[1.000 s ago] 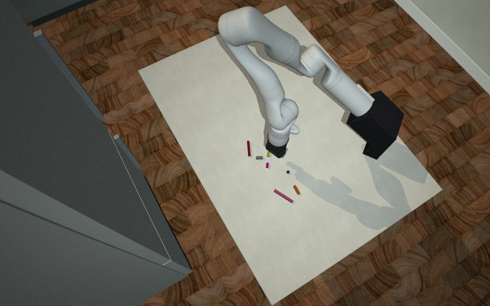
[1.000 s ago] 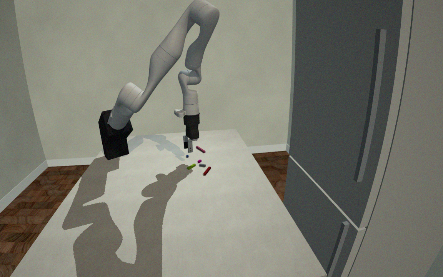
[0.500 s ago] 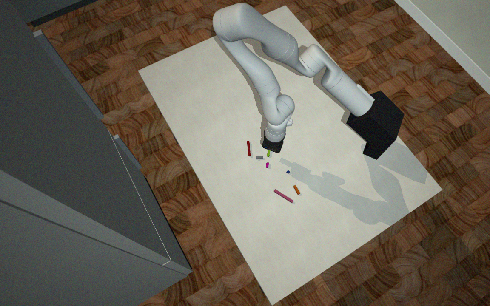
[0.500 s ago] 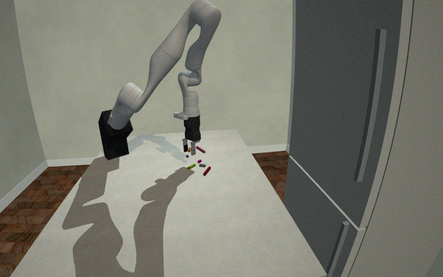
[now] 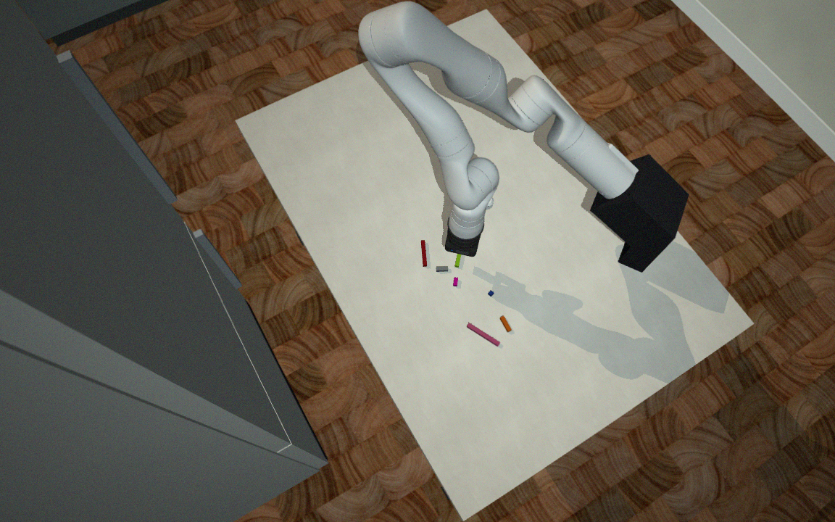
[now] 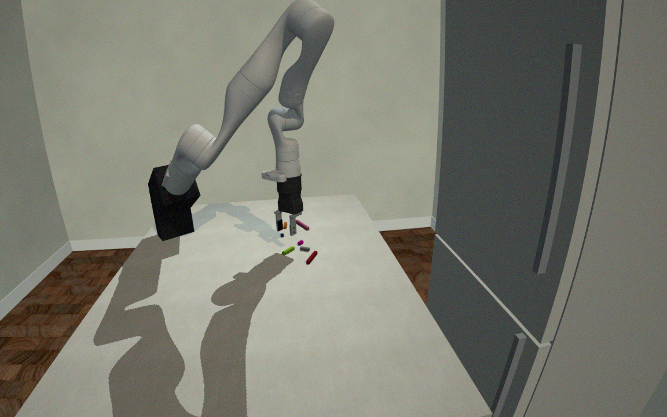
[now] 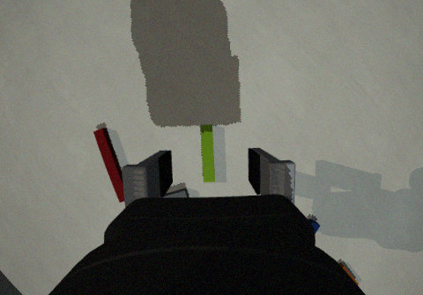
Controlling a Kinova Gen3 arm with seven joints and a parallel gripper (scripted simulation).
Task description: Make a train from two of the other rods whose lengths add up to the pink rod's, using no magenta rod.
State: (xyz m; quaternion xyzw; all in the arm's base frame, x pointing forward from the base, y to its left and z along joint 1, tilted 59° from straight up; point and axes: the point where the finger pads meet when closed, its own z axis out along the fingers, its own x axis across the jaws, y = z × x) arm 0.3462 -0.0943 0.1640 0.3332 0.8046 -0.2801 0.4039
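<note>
The lime rod lies 8 cm below my hand. Also, from my hand: grey rod: 8 cm below, 5 cm ahead, 1 cm to the right; red rod: 8 cm below, 7 cm to the right, 5 cm ahead; magenta rod: 8 cm below, 6 cm ahead, 4 cm to the left.
</note>
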